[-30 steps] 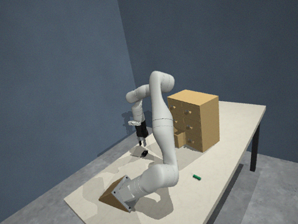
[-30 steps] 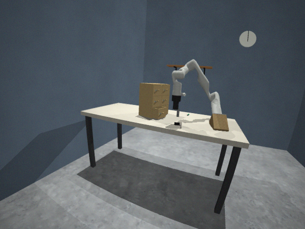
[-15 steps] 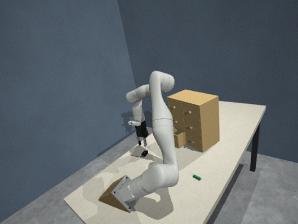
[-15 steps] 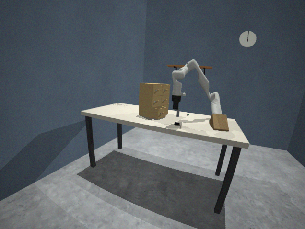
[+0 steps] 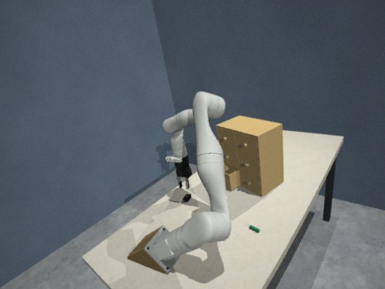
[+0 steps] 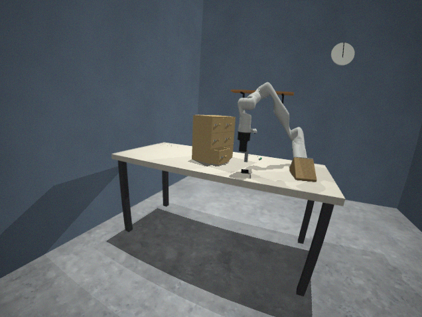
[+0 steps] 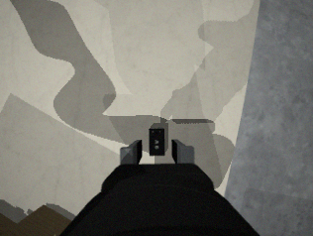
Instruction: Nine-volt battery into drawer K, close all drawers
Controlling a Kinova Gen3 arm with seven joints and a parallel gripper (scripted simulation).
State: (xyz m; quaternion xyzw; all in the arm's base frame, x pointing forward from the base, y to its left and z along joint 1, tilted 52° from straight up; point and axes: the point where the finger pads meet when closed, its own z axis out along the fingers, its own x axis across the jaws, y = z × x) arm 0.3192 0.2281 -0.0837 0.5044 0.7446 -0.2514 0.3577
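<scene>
Right now the nine-volt battery is 10 mm behind my hand and 80 mm below it. Round my hand: green cylinder: 30 mm behind, 420 mm to the right, 90 mm below.
</scene>
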